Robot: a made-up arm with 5 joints. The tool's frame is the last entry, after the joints. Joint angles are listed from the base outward.
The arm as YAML. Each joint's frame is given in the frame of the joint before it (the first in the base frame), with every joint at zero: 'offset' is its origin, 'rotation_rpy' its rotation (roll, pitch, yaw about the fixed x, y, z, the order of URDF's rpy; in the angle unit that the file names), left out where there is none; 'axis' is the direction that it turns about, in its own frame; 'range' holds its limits. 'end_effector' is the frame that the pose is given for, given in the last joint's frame.
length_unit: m
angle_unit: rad
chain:
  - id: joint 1
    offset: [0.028, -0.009, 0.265]
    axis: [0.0, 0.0, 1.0]
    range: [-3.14, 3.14]
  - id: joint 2
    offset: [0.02, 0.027, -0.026]
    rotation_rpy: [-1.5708, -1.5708, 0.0]
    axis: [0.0, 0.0, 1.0]
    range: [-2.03, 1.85]
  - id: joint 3
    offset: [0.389, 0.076, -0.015]
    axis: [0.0, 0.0, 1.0]
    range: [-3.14, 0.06]
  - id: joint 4
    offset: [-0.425, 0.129, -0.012]
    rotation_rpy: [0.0, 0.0, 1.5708]
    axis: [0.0, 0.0, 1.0]
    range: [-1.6, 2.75]
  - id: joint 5
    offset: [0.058, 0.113, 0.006]
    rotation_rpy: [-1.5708, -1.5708, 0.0]
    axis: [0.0, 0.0, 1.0]
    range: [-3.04, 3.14]
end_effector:
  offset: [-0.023, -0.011, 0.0]
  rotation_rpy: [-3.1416, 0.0, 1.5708]
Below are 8 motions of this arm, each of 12 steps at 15 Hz.
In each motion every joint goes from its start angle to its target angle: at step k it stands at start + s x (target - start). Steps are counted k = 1, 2, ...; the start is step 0. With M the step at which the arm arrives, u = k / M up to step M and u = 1 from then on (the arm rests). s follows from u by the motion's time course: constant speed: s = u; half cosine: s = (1 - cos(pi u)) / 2; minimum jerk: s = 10 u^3 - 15 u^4 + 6 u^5.
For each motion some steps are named. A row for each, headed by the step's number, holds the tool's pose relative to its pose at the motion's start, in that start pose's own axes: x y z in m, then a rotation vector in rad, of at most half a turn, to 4 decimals.
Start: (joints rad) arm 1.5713 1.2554 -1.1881 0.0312 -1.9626
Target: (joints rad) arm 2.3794 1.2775 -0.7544 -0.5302 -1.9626
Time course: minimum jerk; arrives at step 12
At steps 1, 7, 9, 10, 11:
1: 0.0026 -0.0001 -0.0003 -0.0003 0.0006 0.0041
7: 0.2860 0.0831 -0.0292 -0.0494 0.0569 0.5270
9: 0.3592 0.1483 -0.0317 -0.0695 0.0688 0.7238
10: 0.3759 0.1685 -0.0315 -0.0752 0.0712 0.7789
11: 0.3828 0.1777 -0.0313 -0.0777 0.0721 0.8035

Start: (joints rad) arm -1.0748 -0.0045 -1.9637 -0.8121 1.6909
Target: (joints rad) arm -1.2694 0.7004 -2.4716 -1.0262 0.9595
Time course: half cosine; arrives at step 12
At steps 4, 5, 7, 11, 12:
4: 0.0402 -0.0858 0.0055 0.0048 -0.0170 0.2284
5: 0.0623 -0.1259 0.0131 0.0060 -0.0255 0.3386
7: 0.1145 -0.2072 0.0403 0.0061 -0.0442 0.5751
11: 0.1929 -0.3042 0.1011 0.0006 -0.0705 0.8982
12: 0.1968 -0.3084 0.1046 0.0002 -0.0717 0.9137

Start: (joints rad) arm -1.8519 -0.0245 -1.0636 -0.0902 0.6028
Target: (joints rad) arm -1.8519 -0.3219 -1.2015 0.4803 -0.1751
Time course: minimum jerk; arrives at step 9
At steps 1, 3, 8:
1: 0.0016 0.0009 0.0017 -0.0009 0.0013 0.0090
3: 0.0285 0.0154 0.0329 -0.0141 0.0246 0.1633
8: 0.1143 0.0643 0.1797 -0.0297 0.1337 0.7678

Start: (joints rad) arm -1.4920 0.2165 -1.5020 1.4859 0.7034
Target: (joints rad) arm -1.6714 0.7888 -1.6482 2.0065 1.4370
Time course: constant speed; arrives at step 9
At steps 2, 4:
2: 0.0364 0.0020 -0.0596 -0.1404 0.1576 -0.2005
4: 0.0683 -0.0007 -0.1204 -0.3016 0.2987 -0.3948

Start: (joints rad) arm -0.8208 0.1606 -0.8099 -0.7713 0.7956
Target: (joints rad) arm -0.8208 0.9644 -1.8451 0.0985 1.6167
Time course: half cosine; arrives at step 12
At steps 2, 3, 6, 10, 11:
2: -0.0038 -0.0019 -0.0252 -0.0314 0.0291 -0.0550
3: -0.0092 -0.0052 -0.0543 -0.0706 0.0613 -0.1202
6: -0.0450 -0.0311 -0.1709 -0.2706 0.1734 -0.4070
10: -0.1100 -0.0851 -0.2777 -0.5638 0.2332 -0.7429
11: -0.1187 -0.0926 -0.2871 -0.6004 0.2340 -0.7799

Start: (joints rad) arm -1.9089 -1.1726 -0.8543 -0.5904 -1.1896
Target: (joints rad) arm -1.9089 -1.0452 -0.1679 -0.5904 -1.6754
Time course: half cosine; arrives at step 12
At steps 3, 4, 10, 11, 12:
3: -0.0222 0.0588 0.0027 0.1122 0.0404 0.0711
4: -0.0376 0.0997 0.0090 0.1932 0.0641 0.1210
10: -0.1239 0.3345 0.1339 0.7564 0.1179 0.4311
11: -0.1288 0.3482 0.1480 0.7991 0.1146 0.4516
12: -0.1304 0.3527 0.1529 0.8136 0.1132 0.4585

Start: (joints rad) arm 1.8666 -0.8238 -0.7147 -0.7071 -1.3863
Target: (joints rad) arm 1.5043 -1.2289 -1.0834 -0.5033 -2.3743
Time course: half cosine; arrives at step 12
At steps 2, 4, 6, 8, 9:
2: 0.0008 -0.0273 0.0054 -0.0406 0.0127 0.0817
4: 0.0085 -0.1003 0.0270 -0.1468 0.0580 0.3080
6: 0.0336 -0.1928 0.0715 -0.2802 0.1441 0.6225
8: 0.0759 -0.2720 0.1304 -0.3997 0.2573 0.9400
9: 0.0983 -0.2999 0.1581 -0.4450 0.3121 1.0715

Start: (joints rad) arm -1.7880 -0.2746 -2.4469 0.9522 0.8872
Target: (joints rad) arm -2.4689 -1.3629 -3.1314 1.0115 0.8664
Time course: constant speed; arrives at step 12
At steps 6, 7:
6: -0.1333 0.0959 0.6253 0.4743 -0.7588 0.2156
7: -0.2134 0.0931 0.7091 0.5590 -0.8722 0.2772

